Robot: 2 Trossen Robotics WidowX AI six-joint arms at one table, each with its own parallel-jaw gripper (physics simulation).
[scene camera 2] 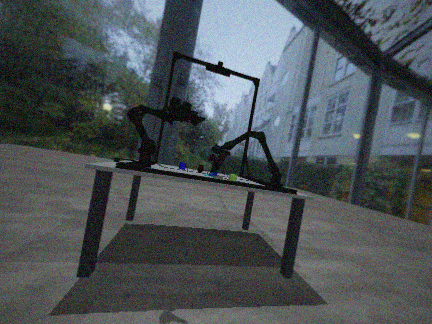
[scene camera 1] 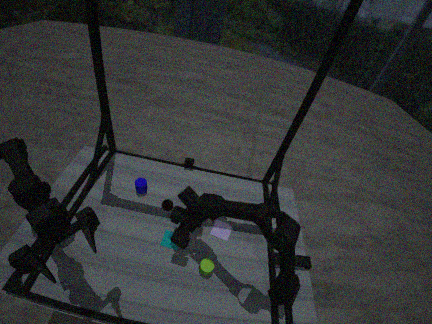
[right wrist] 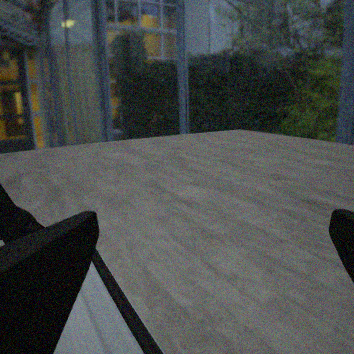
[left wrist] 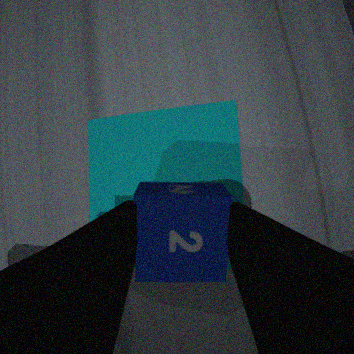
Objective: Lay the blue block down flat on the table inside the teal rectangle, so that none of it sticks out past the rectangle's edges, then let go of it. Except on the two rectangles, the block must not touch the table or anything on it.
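Pixels of known places: left gripper, between the fingertips: (scene camera 2: pixel 210 173) (left wrist: pixel 181 212); right gripper, between the fingertips: (scene camera 2: pixel 201 116) (scene camera 1: pixel 75 266) (right wrist: pixel 214 222); left arm's base, origin of its link: (scene camera 2: pixel 274 185) (scene camera 1: pixel 279 295); right arm's base, origin of its link: (scene camera 2: pixel 144 163).
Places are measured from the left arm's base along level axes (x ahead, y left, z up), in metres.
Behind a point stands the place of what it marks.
The blue block (left wrist: pixel 182 245) @[x 0.351, y -0.289, z 0.004 m], marked with a 2, is between the fingers of my left gripper (left wrist: pixel 181 212) @[x 0.361, y -0.292, z 0.000 m] (scene camera 1: pixel 179 242) @[x 0.361, y -0.292, z 0.000 m], which is shut on it. In the left wrist view the block overlaps the lower part of the teal rectangle (left wrist: pixel 122 150) @[x 0.399, y -0.275, z -0.018 m] (scene camera 1: pixel 166 239) @[x 0.395, y -0.286, z -0.018 m]; the rectangle's near edge is mostly hidden by block and fingers. Shadow falls on the teal. The block's exact height is hard to tell, and the arm hides it in scene camera 1. My right gripper (scene camera 1: pixel 74 266) @[x 0.590, y -0.085, z 0.327 m] (right wrist: pixel 214 222) @[x 0.590, y -0.085, z 0.327 m] is open and empty, off at the left of scene camera 1.
A lilac rectangle (scene camera 1: pixel 221 230) @[x 0.159, y -0.306, z -0.018 m] lies right of the teal one. A lime cylinder (scene camera 1: pixel 206 266) @[x 0.260, y -0.149, z 0.025 m] stands below them in the picture. A blue cylinder (scene camera 1: pixel 141 185) @[x 0.498, y -0.526, z 0.035 m] and a dark round object (scene camera 1: pixel 167 205) @[x 0.385, y -0.421, z 0.026 m] are farther back. Black frame posts (scene camera 1: pixel 100 75) @[x 0.671, y -0.799, z 0.420 m] rise at the table's sides.
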